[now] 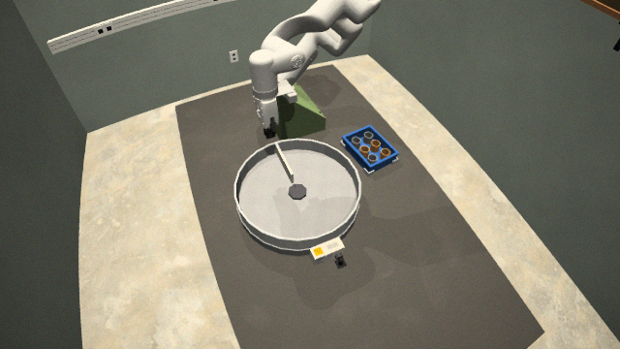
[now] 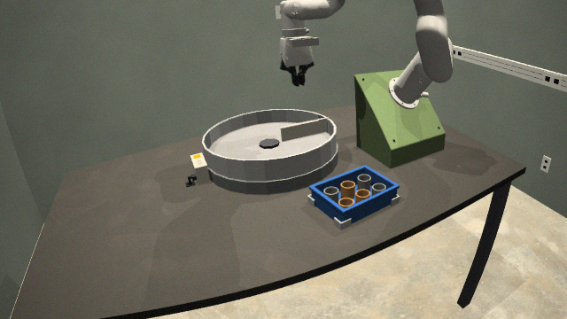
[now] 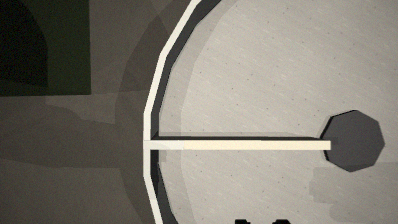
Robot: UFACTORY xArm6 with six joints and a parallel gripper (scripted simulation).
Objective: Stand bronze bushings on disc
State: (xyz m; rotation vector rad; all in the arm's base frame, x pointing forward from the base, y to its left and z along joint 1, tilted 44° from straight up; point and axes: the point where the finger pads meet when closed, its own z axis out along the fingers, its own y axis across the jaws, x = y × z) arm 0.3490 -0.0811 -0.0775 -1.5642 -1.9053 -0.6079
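Right now the blue crate is 20 mm behind my hand, 390 mm to the left of it and 220 mm below it. From my hand the other things lie so: grey turntable disc (120 mm ahead, 60 mm to the left, 190 mm below).
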